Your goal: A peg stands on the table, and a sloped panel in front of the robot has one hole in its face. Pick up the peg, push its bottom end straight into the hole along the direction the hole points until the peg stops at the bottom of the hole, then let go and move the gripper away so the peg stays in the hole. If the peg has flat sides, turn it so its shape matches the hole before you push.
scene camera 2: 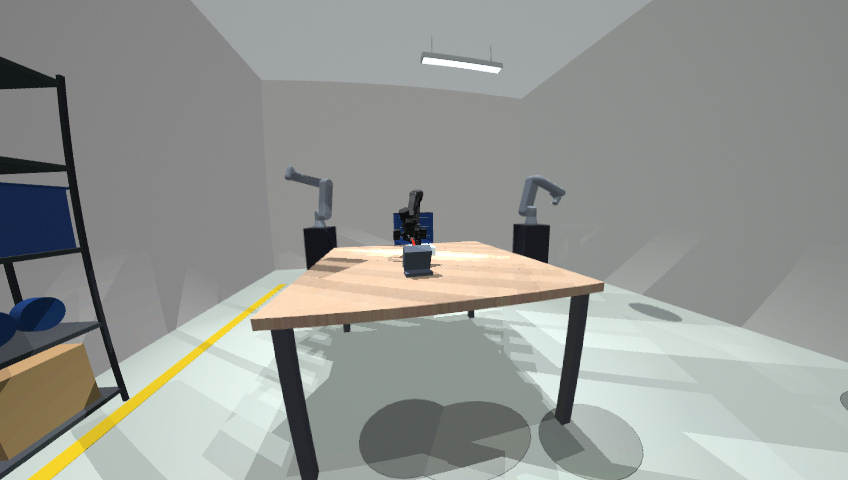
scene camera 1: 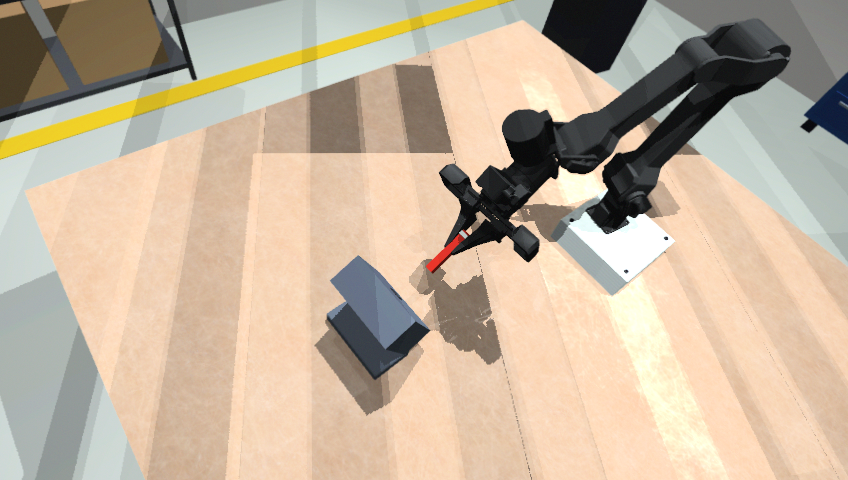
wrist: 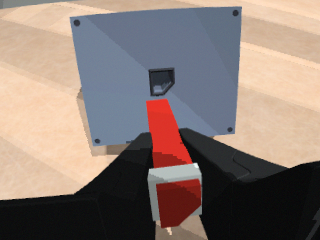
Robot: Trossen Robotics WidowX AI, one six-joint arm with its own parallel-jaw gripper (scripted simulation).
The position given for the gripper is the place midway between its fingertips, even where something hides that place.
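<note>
The gripper (scene camera 1: 448, 251), visible also in the wrist view (wrist: 164, 140), holds a red square peg (wrist: 174, 182). A sloped panel (scene camera 1: 390, 319) is in view, and the wrist view (wrist: 114, 53) shows the panel as well.
</note>
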